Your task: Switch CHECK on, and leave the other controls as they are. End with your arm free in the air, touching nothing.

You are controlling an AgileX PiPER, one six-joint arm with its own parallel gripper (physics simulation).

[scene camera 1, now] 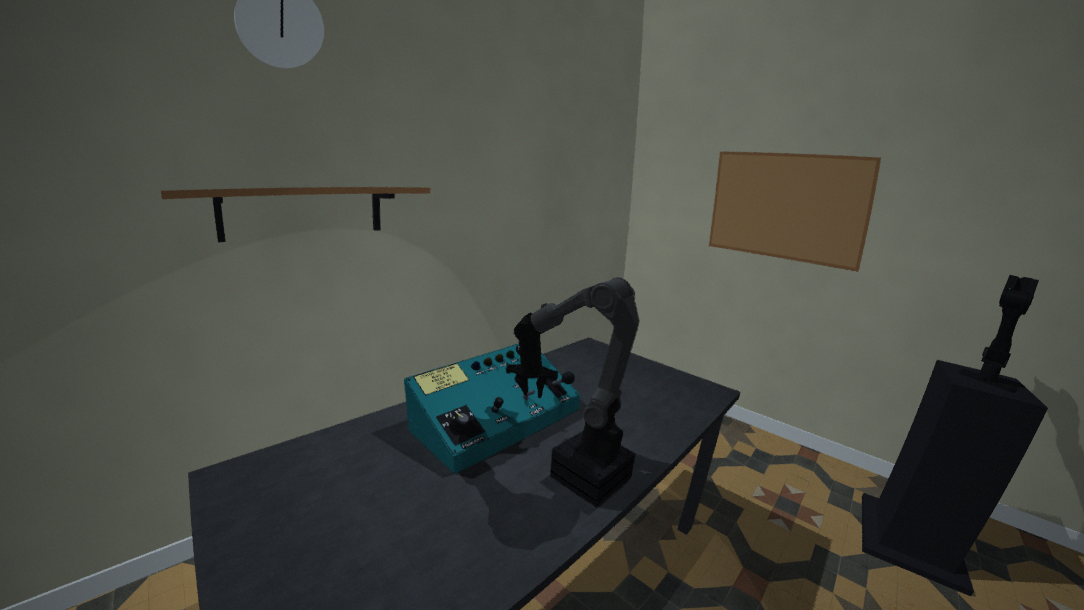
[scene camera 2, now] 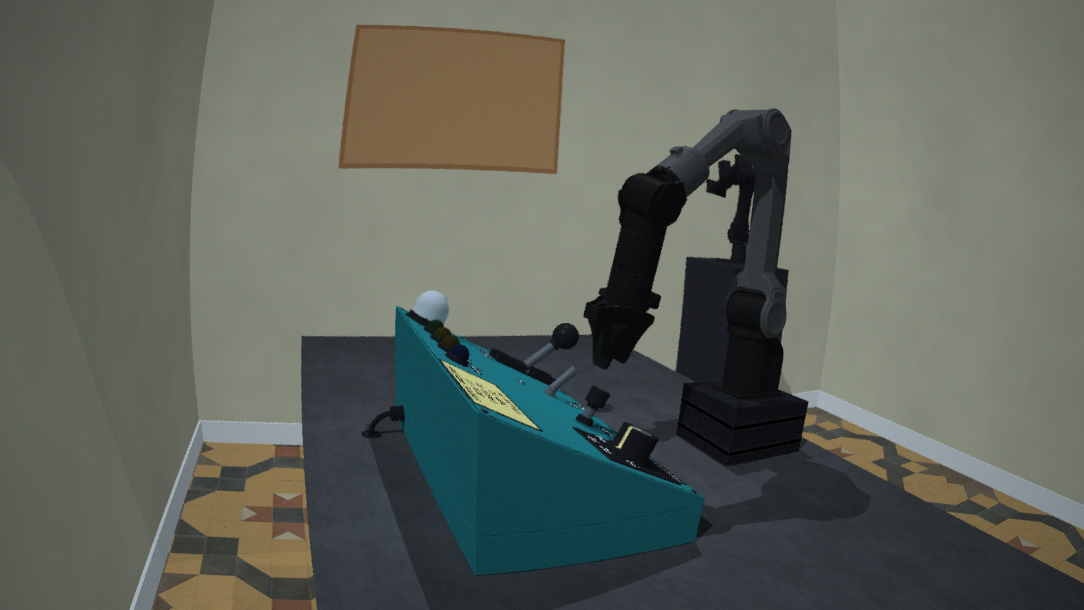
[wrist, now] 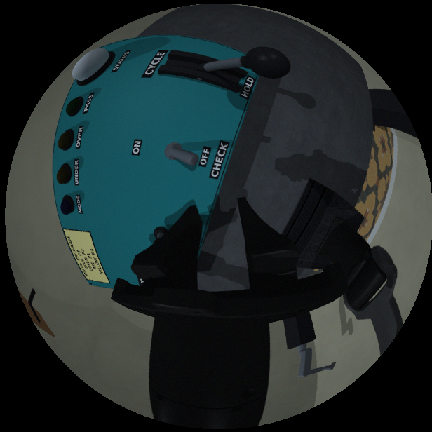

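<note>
The teal console [scene camera 1: 428, 424] [scene camera 2: 576, 512] [wrist: 120, 195] stands on the table. Its CHECK toggle [scene camera 2: 560, 380] [wrist: 183, 155], a short grey lever, leans toward the OFF label [wrist: 204, 156], away from the ON label [wrist: 136, 147]. My gripper [scene camera 1: 533, 395] [scene camera 2: 613, 363] [wrist: 218, 210] points down, open with a moderate gap and empty. In the wrist view its fingertips are apart from the toggle, near the console's front edge. In scene camera 2 it hangs above the toggle's height, toward the robot's base. In scene camera 1 the fingers overlap the toggle's area.
The CYCLE lever [scene camera 2: 539, 355] [wrist: 225, 64], with its black ball, leans toward HOLD beside CHECK. On the other side stand a small black-capped lever [scene camera 1: 498, 404] [scene camera 2: 597, 398] and a rotary knob [scene camera 1: 460, 421] [scene camera 2: 635, 441]. A white dome [scene camera 2: 431, 306] [wrist: 91, 65] and several small dark lamps line the back.
</note>
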